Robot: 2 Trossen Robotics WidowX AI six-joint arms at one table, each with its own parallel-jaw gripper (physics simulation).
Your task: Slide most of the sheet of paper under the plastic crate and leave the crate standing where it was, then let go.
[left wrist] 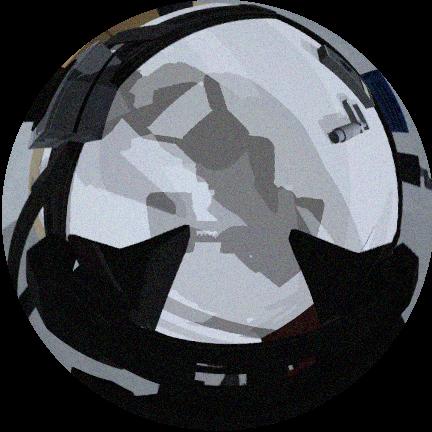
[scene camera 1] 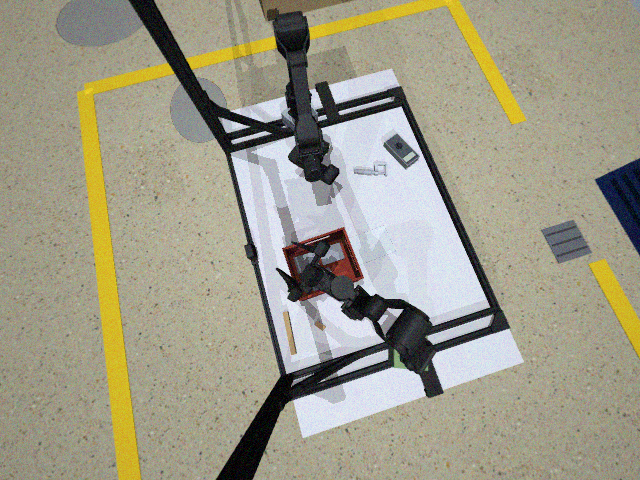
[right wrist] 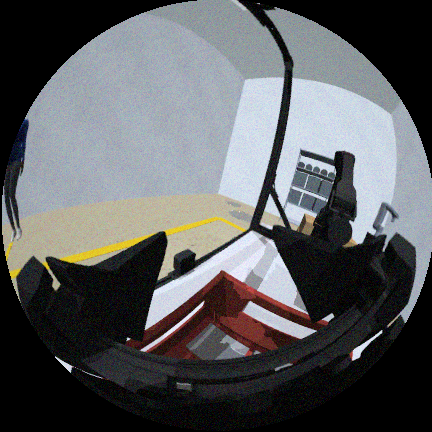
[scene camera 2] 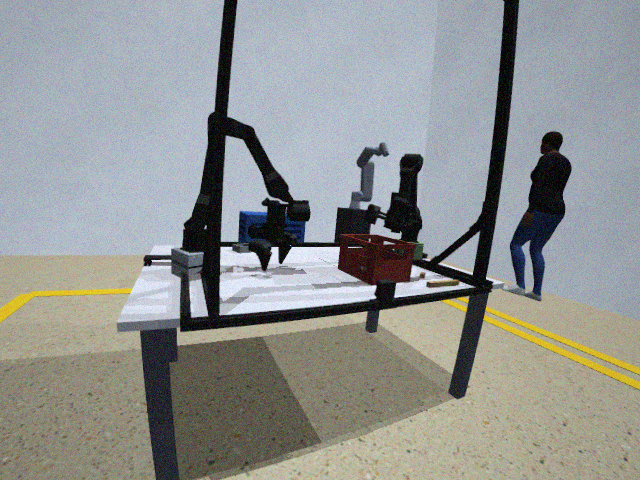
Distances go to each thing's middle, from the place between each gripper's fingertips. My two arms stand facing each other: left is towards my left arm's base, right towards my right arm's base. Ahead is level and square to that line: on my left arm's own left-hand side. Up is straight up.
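Labels:
Red plastic crate (scene camera 2: 371, 263): my right hand is 13 cm above it, 10 cm short of it, 5 cm to the left of it.
The red plastic crate: 12 cm behind my left hand, 33 cm to the right of it, 5 cm above it.

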